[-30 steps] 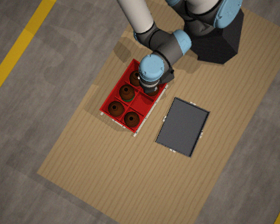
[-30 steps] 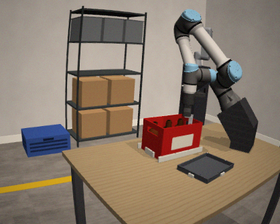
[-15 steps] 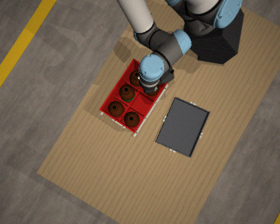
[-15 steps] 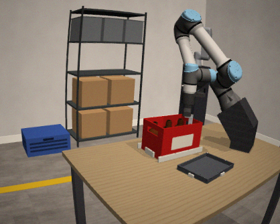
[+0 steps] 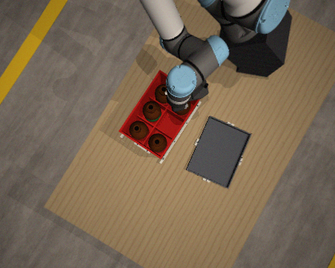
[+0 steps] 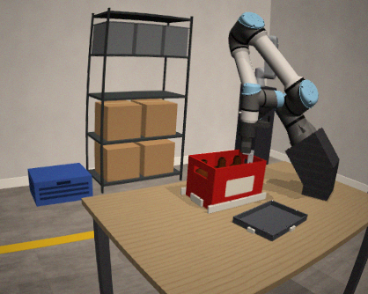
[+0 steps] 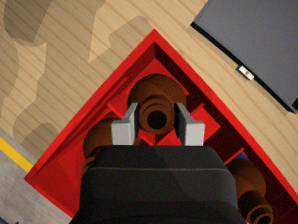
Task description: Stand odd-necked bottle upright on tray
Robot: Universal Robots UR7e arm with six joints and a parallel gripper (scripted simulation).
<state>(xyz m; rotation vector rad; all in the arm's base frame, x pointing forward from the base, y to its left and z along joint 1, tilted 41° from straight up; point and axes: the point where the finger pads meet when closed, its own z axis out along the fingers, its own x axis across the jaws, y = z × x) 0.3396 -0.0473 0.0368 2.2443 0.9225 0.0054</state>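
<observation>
My gripper is now 8 cm short of the red crate, 5 cm to the left of it and 8 cm above it. Round my hand: dark grey tray (9 cm ahead, 23 cm to the left, 15 cm below).
</observation>
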